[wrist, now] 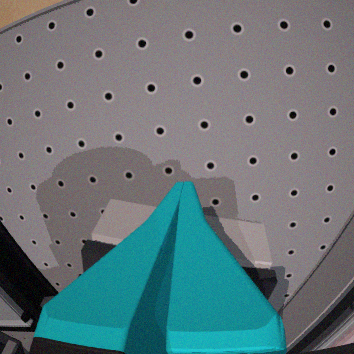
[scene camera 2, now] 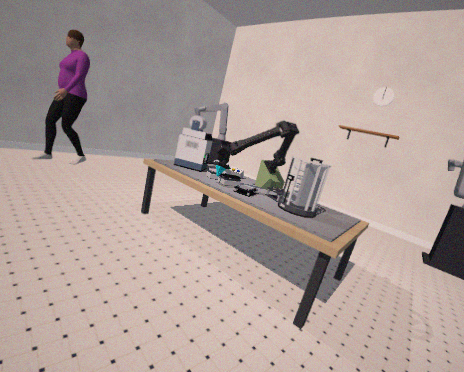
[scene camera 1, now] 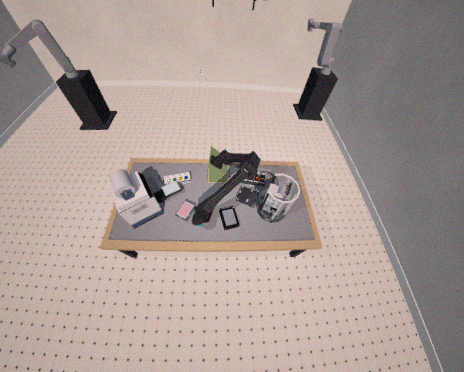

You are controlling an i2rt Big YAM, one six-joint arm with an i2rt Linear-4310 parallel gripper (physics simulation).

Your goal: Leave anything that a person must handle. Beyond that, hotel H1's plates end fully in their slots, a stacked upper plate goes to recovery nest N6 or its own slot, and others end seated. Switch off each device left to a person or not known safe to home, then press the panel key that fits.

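Places are measured from the arm's base along level axes (x right, y ahead, z up), in millimetres.
Where they show: gripper, fingertip midpoint: (wrist: 185, 192) (scene camera 2: 217, 176) (scene camera 1: 200, 226); arm's base, link origin: (scene camera 2: 269, 167) (scene camera 1: 215, 162).
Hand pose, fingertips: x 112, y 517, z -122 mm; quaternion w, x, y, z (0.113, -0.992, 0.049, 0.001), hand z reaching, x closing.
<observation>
Each offset is from my fingertips to the top centre of the thing. "spot": to the spot under its first point.
My gripper (scene camera 1: 200, 224) (scene camera 2: 220, 170) (wrist: 185, 192) is shut and empty, its teal fingertips together low over the front middle of the table. Behind the fingers in the wrist view is a dark block with a pale sloped top @(spot: dx +25, dy -54, dz -30 mm) (wrist: 248, 240), largely hidden. A pink-topped plate @(dx +122, dy -131, dz +16 mm) (scene camera 1: 185, 209) lies left of the gripper, and a black rectangular frame @(dx -222, dy -77, dz -11 mm) (scene camera 1: 223, 219) lies right of it. A pale plate @(dx +247, dy -300, dz +65 mm) (scene camera 1: 171, 189) is beside the white device @(spot: dx +414, dy -65, dz +114 mm) (scene camera 1: 141, 211) (scene camera 2: 191, 151). A white key panel @(dx +223, dy -443, dz +30 mm) (scene camera 1: 177, 178) has coloured keys. A clear round rack stands on a dark base @(spot: dx -646, dy -64, dz -19 mm) (scene camera 2: 300, 210); its plates are unreadable.
A green sloped block (scene camera 1: 218, 173) (scene camera 2: 268, 179) stands at the back, under my arm. A dark strip with red lights @(spot: dx -486, dy -440, dz +2 mm) (scene camera 1: 257, 178) and a black patterned piece @(spot: dx -387, dy -261, dz +6 mm) (scene camera 1: 248, 195) lie near the rack. A person in purple (scene camera 2: 74, 73) is beyond the table.
</observation>
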